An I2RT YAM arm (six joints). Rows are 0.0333 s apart.
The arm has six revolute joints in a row. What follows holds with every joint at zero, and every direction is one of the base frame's.
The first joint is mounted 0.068 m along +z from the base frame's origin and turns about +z.
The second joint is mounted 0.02 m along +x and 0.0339 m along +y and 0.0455 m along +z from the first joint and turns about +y.
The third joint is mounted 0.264 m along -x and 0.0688 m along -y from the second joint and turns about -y.
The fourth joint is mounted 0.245 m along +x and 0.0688 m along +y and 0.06 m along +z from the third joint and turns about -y.
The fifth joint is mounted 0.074 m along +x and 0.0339 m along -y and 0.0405 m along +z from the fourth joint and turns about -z.
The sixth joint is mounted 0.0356 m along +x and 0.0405 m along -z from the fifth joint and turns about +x.
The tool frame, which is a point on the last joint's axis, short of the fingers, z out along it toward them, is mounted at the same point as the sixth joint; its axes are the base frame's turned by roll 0, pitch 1.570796 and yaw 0 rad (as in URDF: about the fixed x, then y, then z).
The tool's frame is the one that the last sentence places.
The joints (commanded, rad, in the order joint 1, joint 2, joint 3, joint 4, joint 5, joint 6), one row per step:
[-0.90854 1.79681 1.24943 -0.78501 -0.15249 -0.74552]
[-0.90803 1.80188 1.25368 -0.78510 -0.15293 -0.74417]
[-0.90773 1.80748 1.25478 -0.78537 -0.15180 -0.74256]
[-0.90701 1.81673 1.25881 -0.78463 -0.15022 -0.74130]
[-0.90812 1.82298 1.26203 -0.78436 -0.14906 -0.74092]
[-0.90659 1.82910 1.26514 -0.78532 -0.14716 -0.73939]
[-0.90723 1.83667 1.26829 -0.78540 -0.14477 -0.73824]
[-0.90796 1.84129 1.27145 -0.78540 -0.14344 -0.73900]
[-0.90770 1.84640 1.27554 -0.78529 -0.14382 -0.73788]
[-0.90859 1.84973 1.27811 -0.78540 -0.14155 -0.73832]
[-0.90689 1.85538 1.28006 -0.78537 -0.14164 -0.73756]
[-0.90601 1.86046 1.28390 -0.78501 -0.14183 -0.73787]
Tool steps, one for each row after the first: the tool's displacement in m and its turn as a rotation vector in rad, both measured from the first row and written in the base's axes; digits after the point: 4 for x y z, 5 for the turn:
[0.0009 -0.0008 -0.0005 0.00134 0.00010 -0.00068]
[0.0013 -0.0012 -0.0021 0.00484 0.00376 -0.00220]
[0.0023 -0.0023 -0.0040 0.00774 0.00763 -0.00305]
[0.0027 -0.0034 -0.0052 0.00932 0.01018 -0.00479]
[0.0036 -0.0038 -0.0065 0.01169 0.01396 -0.00517]
[0.0040 -0.0048 -0.0082 0.01408 0.01847 -0.00745]
[0.0043 -0.0057 -0.0089 0.01424 0.02045 -0.00774]
[0.0051 -0.0066 -0.0095 0.01547 0.02063 -0.00847]
[0.0052 -0.0073 -0.0100 0.01468 0.02294 -0.00944]
[0.0061 -0.0075 -0.0113 0.01779 0.02509 -0.00844]
[0.0071 -0.0082 -0.0120 0.01850 0.02553 -0.00722]

